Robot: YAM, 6 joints.
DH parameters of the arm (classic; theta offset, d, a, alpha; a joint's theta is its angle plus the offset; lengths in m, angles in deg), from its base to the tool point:
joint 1: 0 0.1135 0.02 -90
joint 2: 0 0 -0.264 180
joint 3: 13.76 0 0.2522 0
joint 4: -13.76 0 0.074 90
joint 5: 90 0 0 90
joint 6: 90 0.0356 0 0
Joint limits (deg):
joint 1: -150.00..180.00
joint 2: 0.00..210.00
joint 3: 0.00..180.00
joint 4: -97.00..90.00
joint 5: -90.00..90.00
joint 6: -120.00..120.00
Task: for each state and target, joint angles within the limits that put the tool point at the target. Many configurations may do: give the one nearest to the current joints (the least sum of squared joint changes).
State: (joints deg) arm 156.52 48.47 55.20 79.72 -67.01 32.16
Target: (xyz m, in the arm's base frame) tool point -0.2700 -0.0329 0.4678
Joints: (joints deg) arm 180.00 80.53 70.62 71.43 -67.54 32.16
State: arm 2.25 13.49 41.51 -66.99 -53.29 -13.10
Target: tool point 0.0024 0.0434 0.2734
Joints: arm 37.01 14.69 38.24 -67.19 -68.89 -13.10
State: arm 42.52 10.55 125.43 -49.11 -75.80 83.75
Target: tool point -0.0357 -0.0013 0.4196
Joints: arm 57.50 23.21 73.22 -64.91 -55.70 83.75
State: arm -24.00 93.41 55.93 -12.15 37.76 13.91
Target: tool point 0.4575 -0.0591 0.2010
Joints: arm -4.93 116.96 82.72 -0.81 33.33 13.91
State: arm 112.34 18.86 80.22 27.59 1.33 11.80
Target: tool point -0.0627 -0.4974 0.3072
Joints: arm 82.88 0.00 112.24 73.18 -0.92 11.80
